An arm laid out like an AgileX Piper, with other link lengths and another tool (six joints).
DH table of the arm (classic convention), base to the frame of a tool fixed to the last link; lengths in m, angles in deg. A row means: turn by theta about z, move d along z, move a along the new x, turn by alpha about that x. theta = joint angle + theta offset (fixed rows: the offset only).
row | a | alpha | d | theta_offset
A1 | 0 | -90 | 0.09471 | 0
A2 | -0.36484 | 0 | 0 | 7.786
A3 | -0.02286 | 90 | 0 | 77.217
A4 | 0 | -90 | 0.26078 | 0
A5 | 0 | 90 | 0 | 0
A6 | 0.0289 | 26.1 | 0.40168 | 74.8
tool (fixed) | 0 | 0 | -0.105 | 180
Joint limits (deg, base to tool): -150..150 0..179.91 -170..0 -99.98..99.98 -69.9..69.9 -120..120
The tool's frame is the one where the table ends.
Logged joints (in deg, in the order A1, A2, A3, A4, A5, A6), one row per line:
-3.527 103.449 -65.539 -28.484 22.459 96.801
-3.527 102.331 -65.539 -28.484 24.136 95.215
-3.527 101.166 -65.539 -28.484 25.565 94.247
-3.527 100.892 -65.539 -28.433 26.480 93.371
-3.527 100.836 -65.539 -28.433 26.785 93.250
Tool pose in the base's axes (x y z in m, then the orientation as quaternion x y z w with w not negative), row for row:
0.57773 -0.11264 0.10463 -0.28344 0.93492 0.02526 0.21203
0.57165 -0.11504 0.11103 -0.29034 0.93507 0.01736 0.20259
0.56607 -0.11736 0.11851 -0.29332 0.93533 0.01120 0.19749
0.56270 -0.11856 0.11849 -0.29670 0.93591 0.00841 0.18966
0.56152 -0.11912 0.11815 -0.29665 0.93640 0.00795 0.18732
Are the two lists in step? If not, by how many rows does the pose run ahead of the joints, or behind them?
They are in step.
